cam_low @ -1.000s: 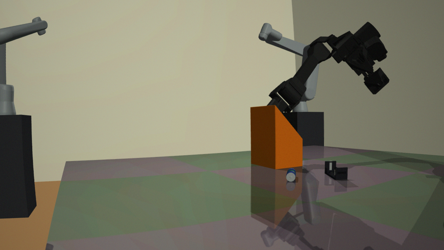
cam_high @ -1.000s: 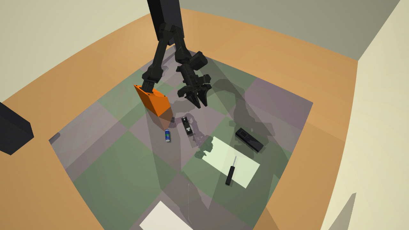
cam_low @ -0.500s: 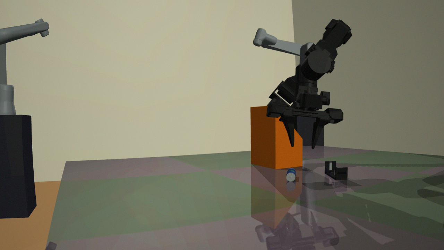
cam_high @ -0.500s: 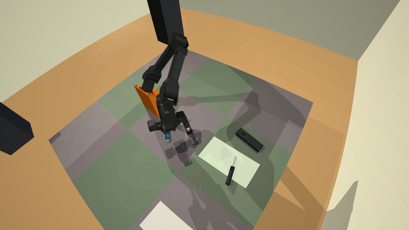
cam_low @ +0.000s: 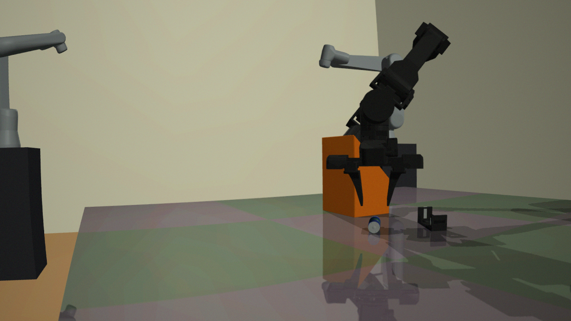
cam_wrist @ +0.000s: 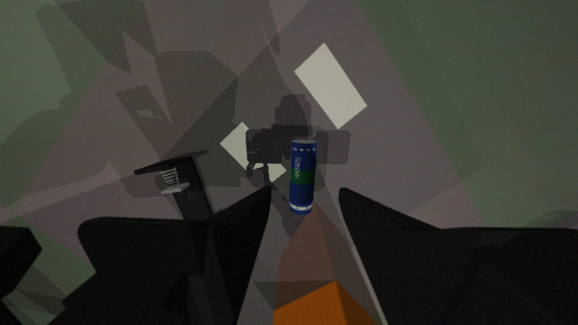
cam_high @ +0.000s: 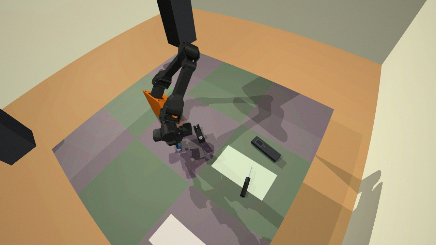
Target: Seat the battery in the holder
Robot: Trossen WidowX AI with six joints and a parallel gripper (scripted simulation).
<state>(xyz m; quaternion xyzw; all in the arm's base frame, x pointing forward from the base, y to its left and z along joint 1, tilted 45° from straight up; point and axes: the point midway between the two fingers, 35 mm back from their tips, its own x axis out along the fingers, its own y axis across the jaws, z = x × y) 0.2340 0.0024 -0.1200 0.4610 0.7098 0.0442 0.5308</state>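
My gripper tip is now 40 mm above the battery. Also, from my gripper tip: screwdriver: 390 mm ahead, 80 mm to the left, 40 mm below; black remote: 370 mm ahead, 270 mm to the left, 30 mm below.
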